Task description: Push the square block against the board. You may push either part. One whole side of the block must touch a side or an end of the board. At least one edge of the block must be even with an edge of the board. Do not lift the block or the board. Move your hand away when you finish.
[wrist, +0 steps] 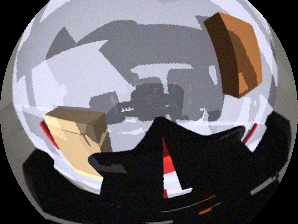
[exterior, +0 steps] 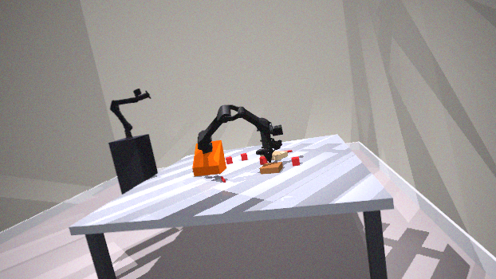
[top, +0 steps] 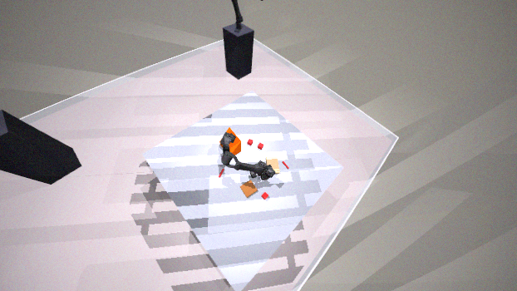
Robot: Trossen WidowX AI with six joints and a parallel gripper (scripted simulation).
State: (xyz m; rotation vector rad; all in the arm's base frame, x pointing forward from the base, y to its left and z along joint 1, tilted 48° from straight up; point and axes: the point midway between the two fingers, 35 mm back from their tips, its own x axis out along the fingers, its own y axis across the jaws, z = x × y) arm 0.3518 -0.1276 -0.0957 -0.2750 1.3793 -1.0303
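My gripper tip is 2 cm short of the pale cream board, 14 cm to the right of it and 1 cm below it. Also, from my gripper tip: square orange block 2 cm ahead, 16 cm to the right, 1 cm above.
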